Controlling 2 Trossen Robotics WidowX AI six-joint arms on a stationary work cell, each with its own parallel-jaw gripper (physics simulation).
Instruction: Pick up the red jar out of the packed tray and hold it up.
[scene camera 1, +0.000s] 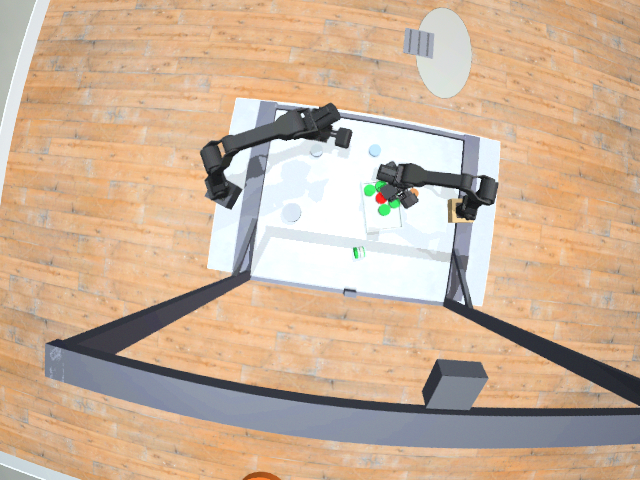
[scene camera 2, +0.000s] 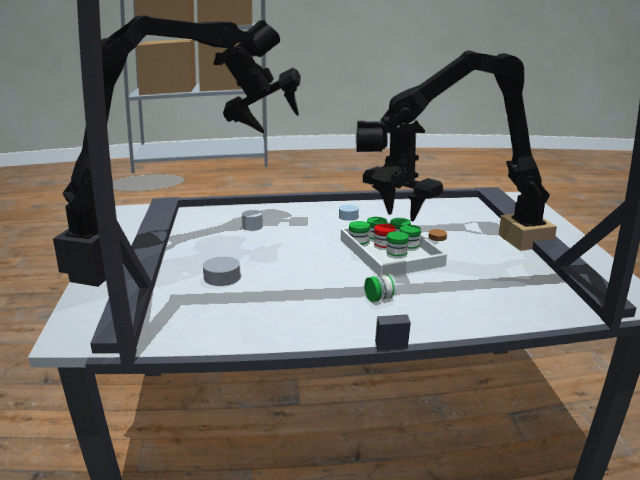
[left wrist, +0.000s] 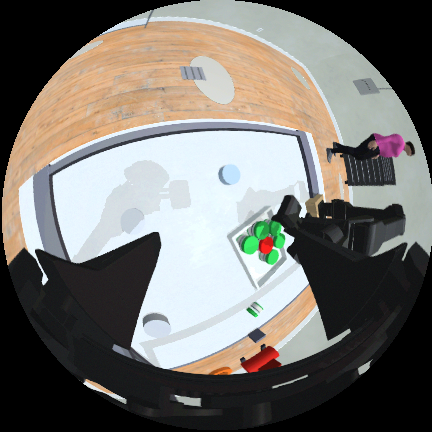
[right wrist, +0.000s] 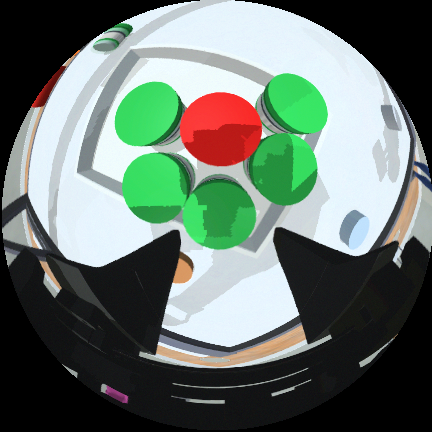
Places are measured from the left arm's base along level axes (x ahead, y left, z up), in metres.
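Pixels of known places: left gripper, fingertip midpoint: (scene camera 1: 336, 138) (scene camera 2: 280, 123) (left wrist: 229, 238); right gripper, fingertip midpoint: (scene camera 2: 401, 217) (left wrist: 277, 223) (right wrist: 227, 235); left arm's base, origin of the base link: (scene camera 1: 220, 190) (scene camera 2: 85, 231); right arm's base, origin of the base link: (scene camera 1: 463, 210) (scene camera 2: 528, 220) (left wrist: 320, 208).
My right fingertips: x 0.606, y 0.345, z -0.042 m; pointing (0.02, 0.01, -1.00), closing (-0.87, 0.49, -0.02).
For each thing: its top centre in the pictures, then the offset to it from my right fingertips.
- red jar, middle of its top: (right wrist: 220, 126) (scene camera 2: 385, 227) (left wrist: 267, 244) (scene camera 1: 382, 197) dx -0.029, dy -0.058, dz -0.005 m
- white tray, middle of its top: (right wrist: 180, 121) (scene camera 2: 392, 240) (left wrist: 265, 250) (scene camera 1: 382, 205) dx -0.010, dy -0.080, dz -0.025 m
- green jar, middle of its top: (scene camera 2: 381, 276) (left wrist: 259, 311) (scene camera 1: 360, 252) dx -0.002, dy -0.295, dz -0.006 m
- orange disc, middle of its top: (right wrist: 172, 270) (scene camera 2: 437, 232) dx +0.086, dy +0.034, dz -0.041 m
- light blue disc, middle of its top: (right wrist: 359, 233) (left wrist: 231, 173) (scene camera 2: 348, 208) (scene camera 1: 375, 149) dx -0.144, dy +0.114, dz -0.029 m
The red jar (scene camera 1: 381, 197) (scene camera 2: 384, 233) (left wrist: 266, 245) (right wrist: 220, 128) stands upright in the white tray (scene camera 1: 383, 229) (scene camera 2: 418, 264) (left wrist: 245, 266) (right wrist: 93, 137), closely ringed by several green-lidded jars (scene camera 2: 359, 232) (left wrist: 250, 245) (right wrist: 148, 114). My right gripper (scene camera 2: 402, 217) (right wrist: 227, 235) is open and empty, fingers down, a little above the back of the tray. In the right wrist view the red lid lies ahead of its fingertips, beyond a green lid. My left gripper (scene camera 2: 280, 124) (left wrist: 229, 238) is open and empty, high above the table's back left, well away from the tray.
A green jar (scene camera 1: 358, 252) (scene camera 2: 379, 288) (left wrist: 254, 309) (right wrist: 113, 37) lies on its side in front of the tray. An orange disc (scene camera 2: 437, 235) (right wrist: 184, 268) and a light blue disc (scene camera 1: 374, 150) (scene camera 2: 348, 212) (left wrist: 229, 174) (right wrist: 354, 229) are near the tray. Two grey cylinders (scene camera 2: 252, 220) (scene camera 2: 221, 271) stand at the left.
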